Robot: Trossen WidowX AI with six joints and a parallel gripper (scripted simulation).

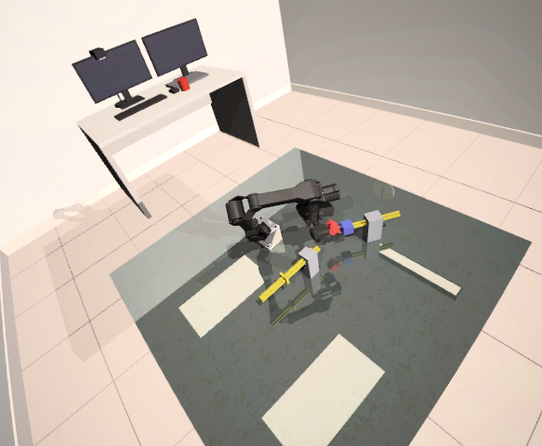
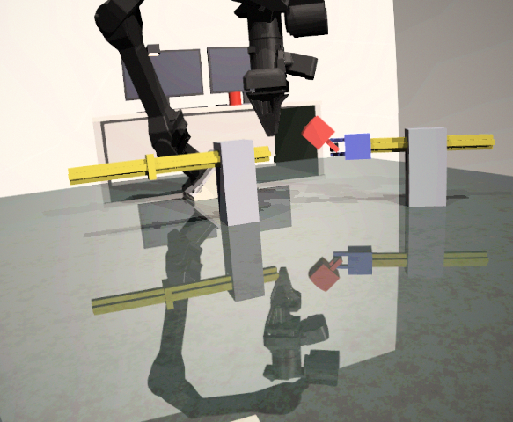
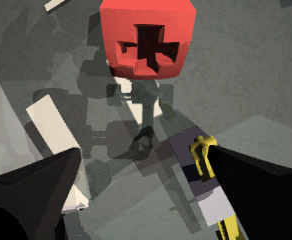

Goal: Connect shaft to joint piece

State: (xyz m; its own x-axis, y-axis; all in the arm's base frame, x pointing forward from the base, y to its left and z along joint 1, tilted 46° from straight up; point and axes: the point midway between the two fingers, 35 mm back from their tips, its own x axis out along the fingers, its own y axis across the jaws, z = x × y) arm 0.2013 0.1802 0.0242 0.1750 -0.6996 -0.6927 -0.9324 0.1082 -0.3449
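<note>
My gripper tip is now 20 mm short of the red joint piece and 80 mm to the right of it.
</note>
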